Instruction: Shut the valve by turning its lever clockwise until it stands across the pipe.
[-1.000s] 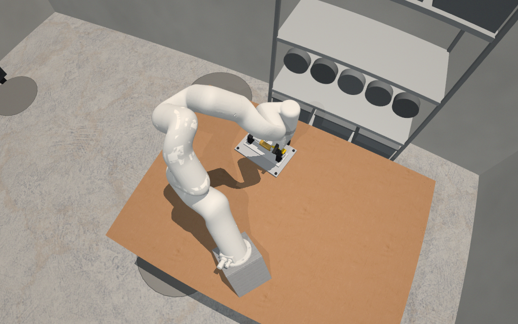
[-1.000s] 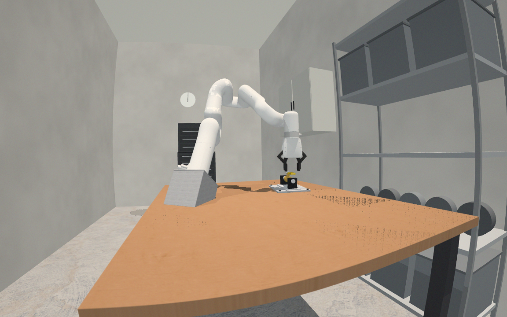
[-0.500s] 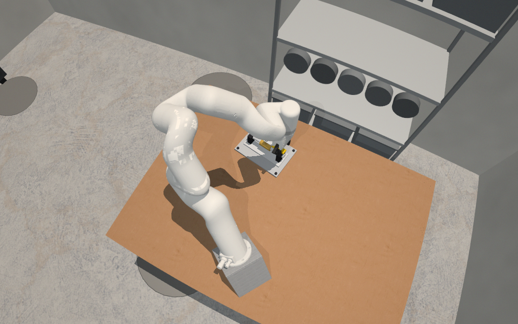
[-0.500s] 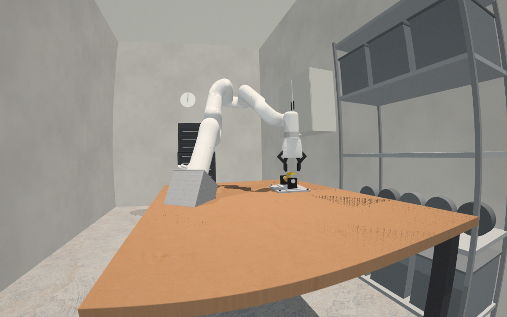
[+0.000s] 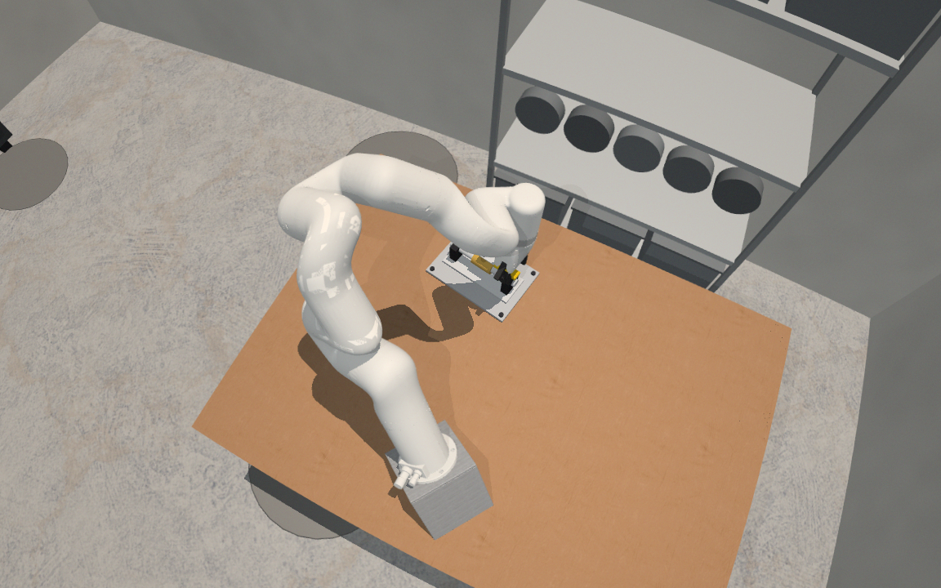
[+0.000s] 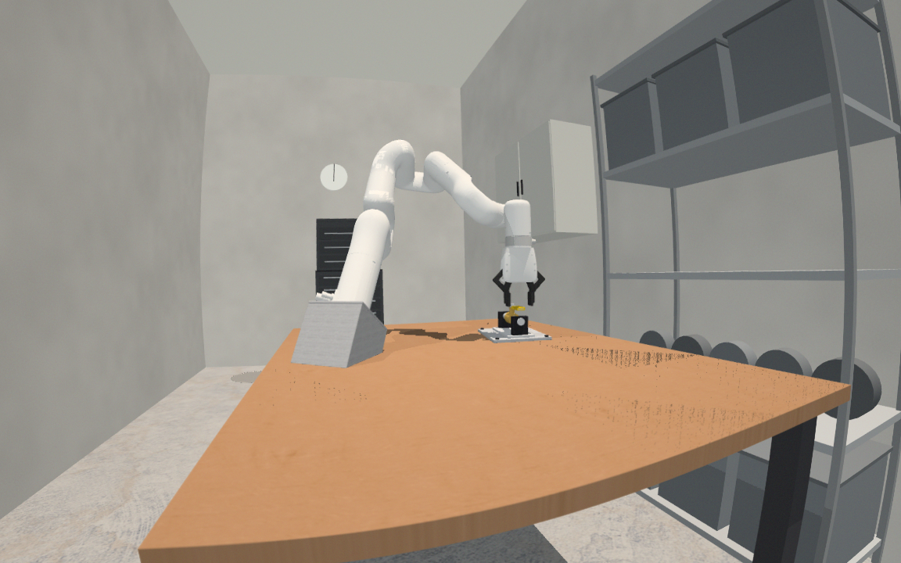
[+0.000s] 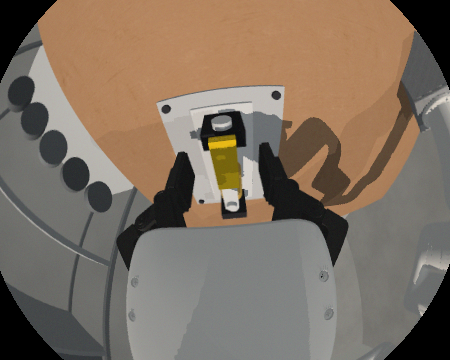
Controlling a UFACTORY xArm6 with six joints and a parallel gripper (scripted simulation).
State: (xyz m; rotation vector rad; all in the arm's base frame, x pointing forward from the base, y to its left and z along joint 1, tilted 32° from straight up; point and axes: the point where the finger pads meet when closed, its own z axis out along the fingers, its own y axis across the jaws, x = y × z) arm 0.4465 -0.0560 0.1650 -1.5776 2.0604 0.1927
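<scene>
Right now my hand is 5 cm to the right of the valve lever, 2 cm above it and 1 cm short of it.
</scene>
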